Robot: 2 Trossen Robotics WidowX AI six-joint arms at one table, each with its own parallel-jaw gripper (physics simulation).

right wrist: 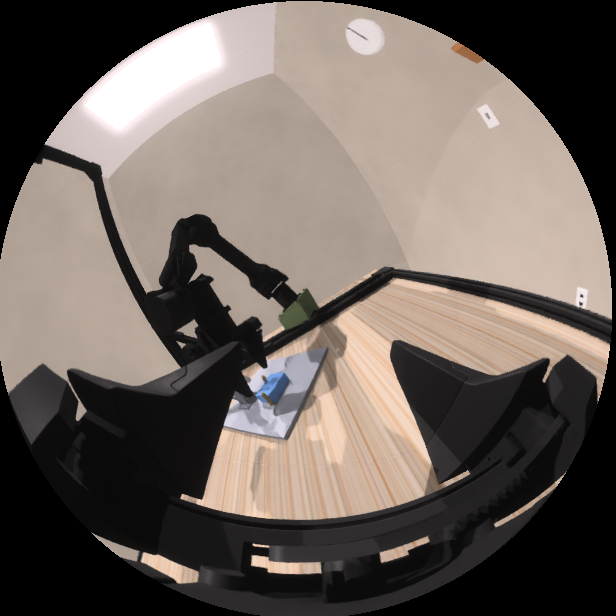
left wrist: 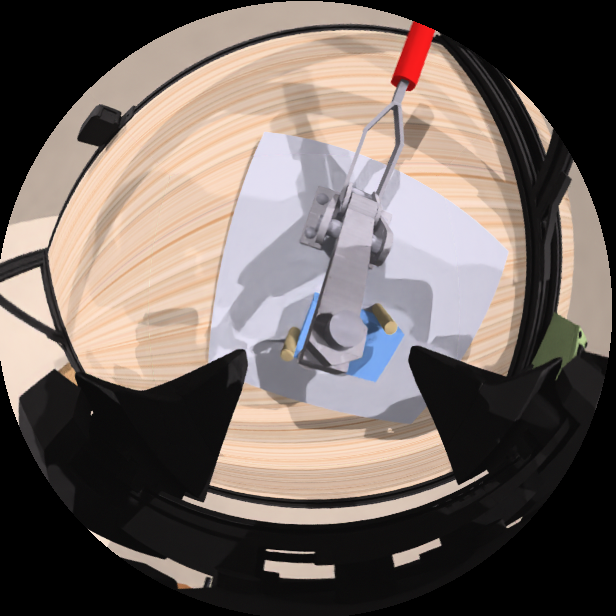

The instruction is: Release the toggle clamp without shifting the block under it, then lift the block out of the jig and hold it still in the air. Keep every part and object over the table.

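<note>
In the left wrist view a grey toggle clamp [left wrist: 344,258] stands on a pale jig plate [left wrist: 356,275]. Its arm and round pad [left wrist: 339,336] lie over a blue block [left wrist: 373,350], which sits between two tan pins [left wrist: 383,318] [left wrist: 289,343]. The red handle [left wrist: 412,52] points away at the top. My left gripper [left wrist: 327,367] is open and empty, above and just in front of the block. My right gripper [right wrist: 316,367] is open and empty, farther off above the table; its view shows the plate [right wrist: 281,396] and blue block [right wrist: 272,387] beyond the fingers, under the left arm [right wrist: 212,298].
The table's black rim runs round the wooden top [right wrist: 494,293]. A green part of the left arm's mount [right wrist: 298,308] sits at the far table edge; it also shows at the right of the left wrist view [left wrist: 561,344].
</note>
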